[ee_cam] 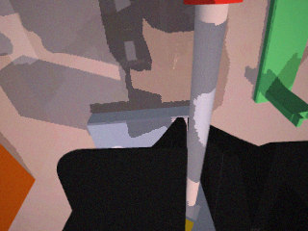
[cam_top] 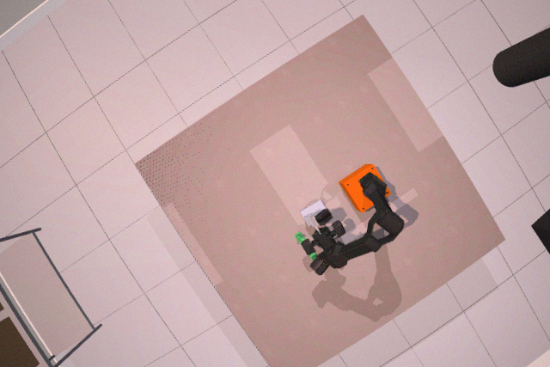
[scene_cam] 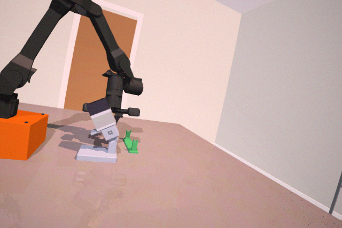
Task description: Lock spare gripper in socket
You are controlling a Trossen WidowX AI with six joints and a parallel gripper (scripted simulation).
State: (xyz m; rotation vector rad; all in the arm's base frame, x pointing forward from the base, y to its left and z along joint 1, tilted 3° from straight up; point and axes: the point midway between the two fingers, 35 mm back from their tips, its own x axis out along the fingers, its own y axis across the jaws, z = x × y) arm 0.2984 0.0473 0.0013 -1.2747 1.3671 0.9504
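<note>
My gripper tip is now 60 mm to the left of the grey mount and 20 mm past it. The rest, counted from my gripper tip: green cradle: 90 mm ahead, 40 mm to the left, 30 mm below; spare gripper: 70 mm above, 60 mm to the right, 40 mm behind.
</note>
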